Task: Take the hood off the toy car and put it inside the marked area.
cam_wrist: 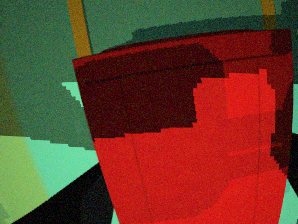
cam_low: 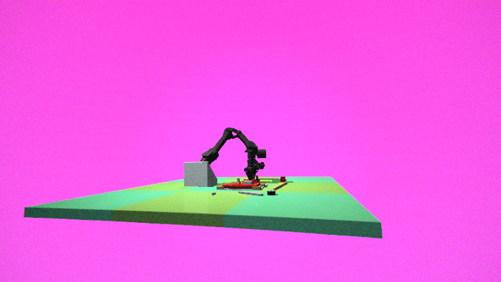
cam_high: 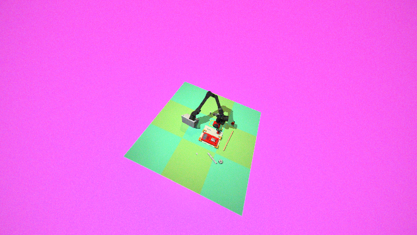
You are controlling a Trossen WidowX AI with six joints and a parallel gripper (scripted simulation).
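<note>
My gripper tip is now right at the red hood. Round my gripper tip: thin orange rod (200 mm ahead, 150 mm to the right, 10 mm below); wheel (160 mm ahead, 430 mm to the right); grey rod (60 mm ahead, 430 mm to the right, 10 mm below).
</note>
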